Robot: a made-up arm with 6 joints. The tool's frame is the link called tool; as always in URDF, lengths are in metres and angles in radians.
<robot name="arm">
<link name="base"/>
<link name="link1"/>
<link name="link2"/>
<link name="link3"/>
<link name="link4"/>
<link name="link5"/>
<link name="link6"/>
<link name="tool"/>
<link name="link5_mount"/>
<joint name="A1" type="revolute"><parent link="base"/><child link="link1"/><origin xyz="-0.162 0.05 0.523"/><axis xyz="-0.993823 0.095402 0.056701"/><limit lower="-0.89" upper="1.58"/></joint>
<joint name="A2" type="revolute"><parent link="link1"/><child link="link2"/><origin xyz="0 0.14 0.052"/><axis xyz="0 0 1"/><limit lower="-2.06" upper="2.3"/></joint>
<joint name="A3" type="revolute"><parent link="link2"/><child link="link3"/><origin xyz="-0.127 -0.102 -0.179"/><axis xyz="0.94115 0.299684 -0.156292"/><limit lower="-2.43" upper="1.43"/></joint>
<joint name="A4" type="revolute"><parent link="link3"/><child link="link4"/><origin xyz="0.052 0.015 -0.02"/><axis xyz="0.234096 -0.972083 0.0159"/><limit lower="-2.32" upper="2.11"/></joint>
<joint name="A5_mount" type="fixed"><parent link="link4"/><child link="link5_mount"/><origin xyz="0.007 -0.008 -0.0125"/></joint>
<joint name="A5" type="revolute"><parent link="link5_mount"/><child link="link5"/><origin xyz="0.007 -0.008 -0.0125"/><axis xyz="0 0 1"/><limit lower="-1.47" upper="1.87"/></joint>
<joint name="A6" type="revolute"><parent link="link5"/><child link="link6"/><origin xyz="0 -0.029 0.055"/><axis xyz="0.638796 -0.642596 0.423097"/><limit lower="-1.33" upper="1.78"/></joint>
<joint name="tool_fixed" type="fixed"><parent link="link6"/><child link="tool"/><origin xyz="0.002 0.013 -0.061" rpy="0 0 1.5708"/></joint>
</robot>
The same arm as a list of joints. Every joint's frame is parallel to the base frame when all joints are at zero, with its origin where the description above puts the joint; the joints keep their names.
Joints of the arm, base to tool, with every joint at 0 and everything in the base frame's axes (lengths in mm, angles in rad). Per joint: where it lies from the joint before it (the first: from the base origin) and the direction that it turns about. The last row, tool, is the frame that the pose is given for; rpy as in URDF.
A1: offset -162.0 50.0 523.0 axis -0.993823 0.095402 0.056701
A2: offset 0.0 140.0 52.0 axis +z
A3: offset -127.0 -102.0 -179.0 axis 0.941138 0.299712 -0.156306
A4: offset 52.0 15.0 -20.0 axis 0.234096 -0.972083 0.0159
A5: offset 14.0 -16.0 -25.0 axis +z
A6: offset 0.0 -29.0 55.0 axis 0.638796 -0.642596 0.423097
tool: offset 2.0 13.0 -61.0 rpy 0.0000 0.0000 1.5708
Joint limits (rad, base to tool): -0.8900..1.5800 -2.0600..2.3000 -2.4300..1.4300 -2.3200..2.1100 -1.4700..1.8700 -1.3300..1.7800

